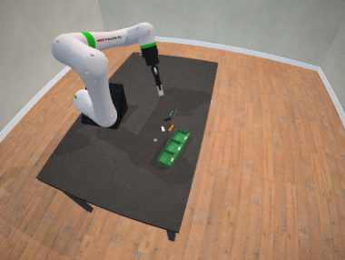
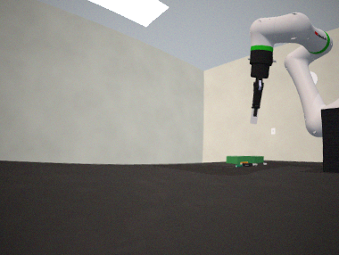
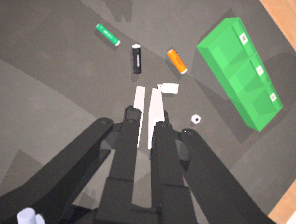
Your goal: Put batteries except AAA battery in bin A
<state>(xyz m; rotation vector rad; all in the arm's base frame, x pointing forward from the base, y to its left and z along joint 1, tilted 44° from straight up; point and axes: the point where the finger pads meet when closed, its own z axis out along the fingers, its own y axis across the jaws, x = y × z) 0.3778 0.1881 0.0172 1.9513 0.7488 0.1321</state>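
Right now the green bin is 25 cm to the right of my hand, 20 cm below it and 17 cm ahead of it. From my hand the other things lie so: white battery (22 cm below, 12 cm to the right, 5 cm ahead); green battery (21 cm below, 6 cm ahead, 3 cm to the left); black battery (21 cm below, 6 cm ahead, 3 cm to the right).
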